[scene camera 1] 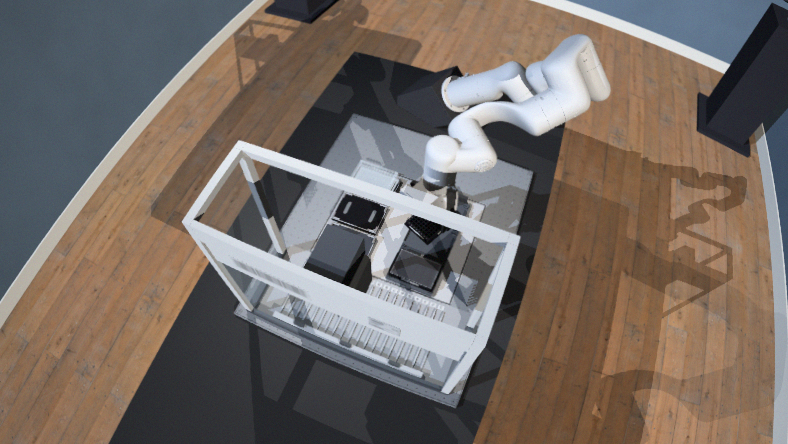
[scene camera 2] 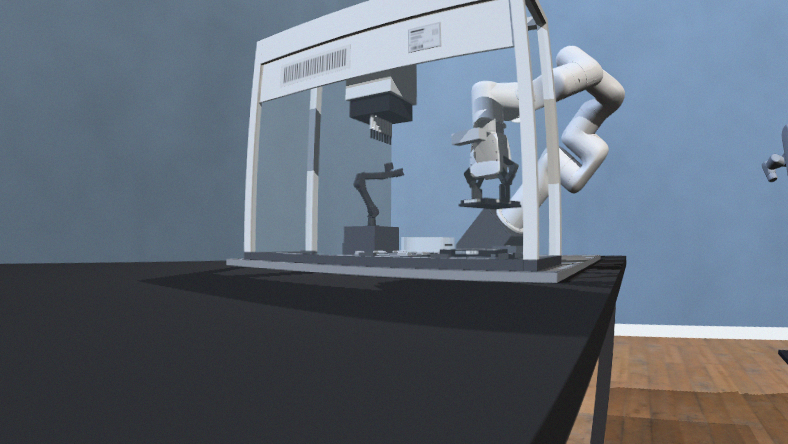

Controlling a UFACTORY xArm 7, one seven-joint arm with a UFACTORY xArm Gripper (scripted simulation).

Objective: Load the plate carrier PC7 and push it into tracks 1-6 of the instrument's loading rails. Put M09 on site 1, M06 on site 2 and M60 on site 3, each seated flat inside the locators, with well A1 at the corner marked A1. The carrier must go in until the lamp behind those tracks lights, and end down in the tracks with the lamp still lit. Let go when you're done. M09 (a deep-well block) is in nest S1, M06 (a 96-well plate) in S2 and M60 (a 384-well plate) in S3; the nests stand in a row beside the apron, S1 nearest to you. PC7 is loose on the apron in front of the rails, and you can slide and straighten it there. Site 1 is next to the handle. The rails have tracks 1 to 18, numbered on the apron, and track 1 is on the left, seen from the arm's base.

Observation:
In view: a plate carrier PC7 [scene camera 1: 438, 250].

